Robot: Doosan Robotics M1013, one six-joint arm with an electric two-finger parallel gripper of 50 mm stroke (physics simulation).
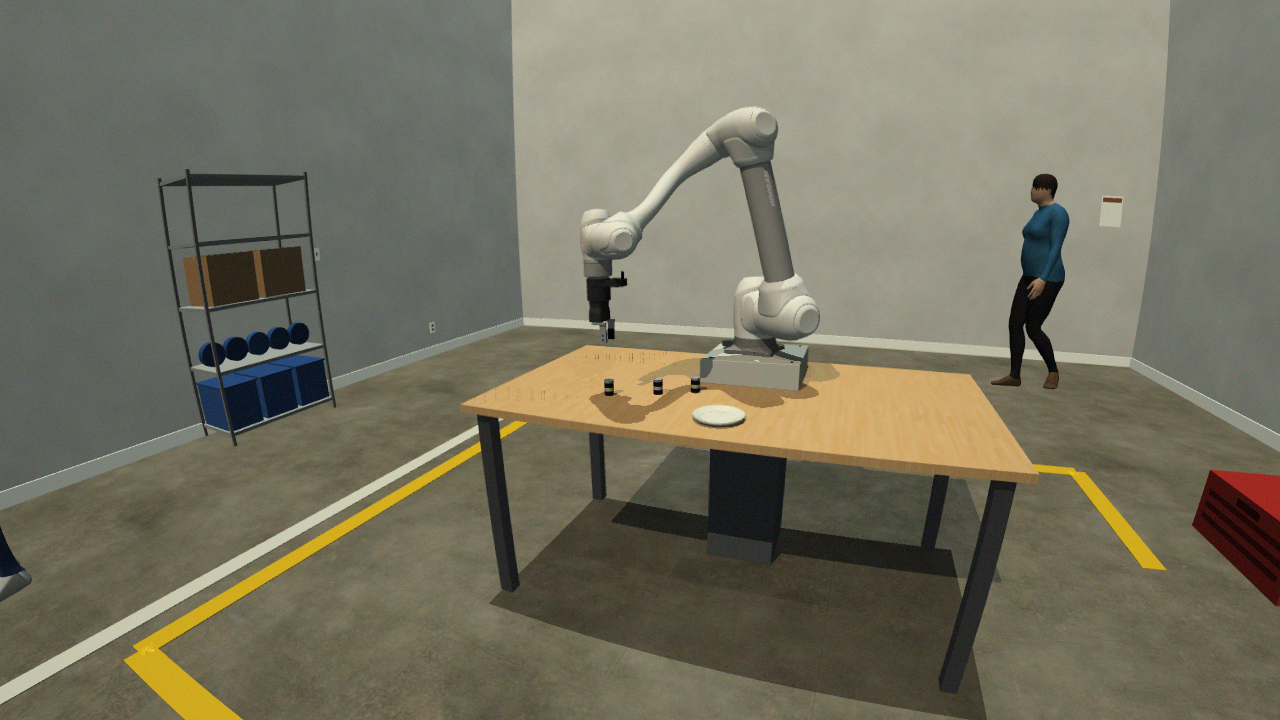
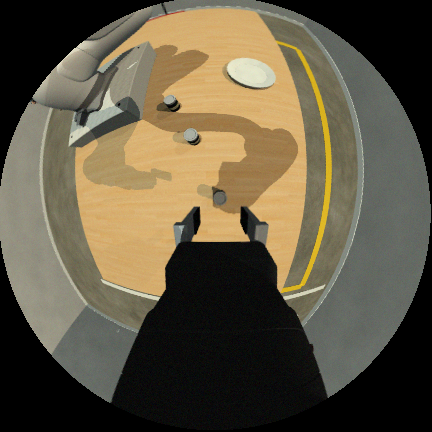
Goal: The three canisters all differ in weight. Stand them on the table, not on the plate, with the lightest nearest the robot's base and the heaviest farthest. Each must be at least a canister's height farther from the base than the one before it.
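Frame: origin at the arm's base, x back, y right, z up, level; centimetres.
Where they show: gripper, between the fingertips: [image 1: 607,340] [image 2: 219,214]; arm's base, origin of its link: [image 1: 754,350] [image 2: 93,94].
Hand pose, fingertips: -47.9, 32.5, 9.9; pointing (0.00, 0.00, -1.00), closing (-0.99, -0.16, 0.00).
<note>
Things, the pixels of their top centre, and the offset from my fingertips, as dx, dy, dz. Level surfaces: height alone.
- table, height of its surface: dz -18.1
- base, centre of its top: [image 2: 168,98] [image 1: 695,376] +16.0, -23.4, -13.0
- middle canister, centre of its top: [image 2: 189,133] [image 1: 657,378] +8.6, -13.4, -13.0
- farthest canister, centre of its top: [image 2: 219,198] [image 1: 608,379] +0.0, +0.1, -13.0
- white plate, centre of its top: [image 1: 718,413] [image 2: 251,70] -3.8, -40.6, -16.5
Three dark canisters with grey lids stand upright on the table [image 1: 877,411] [image 2: 135,235], apart from one another. The canister nearest the base [image 1: 695,385] [image 2: 171,103] is close to the base block. The middle canister [image 1: 657,385] [image 2: 191,136] stands a little farther out. The farthest canister [image 1: 608,386] [image 2: 219,197] stands across a wider gap. The white plate [image 1: 718,415] [image 2: 251,73] lies flat with no canister on it. My gripper [image 1: 607,332] [image 2: 219,214] is open and empty, raised well above the table near the farthest canister. The weights cannot be seen.
The robot's base block [image 1: 753,367] [image 2: 142,82] stands at the table's back edge. A shelf rack [image 1: 201,304] stands on the floor at the left, a person [image 1: 1045,241] behind the table at the right, and a red cabinet [image 1: 1244,528] at the far right.
</note>
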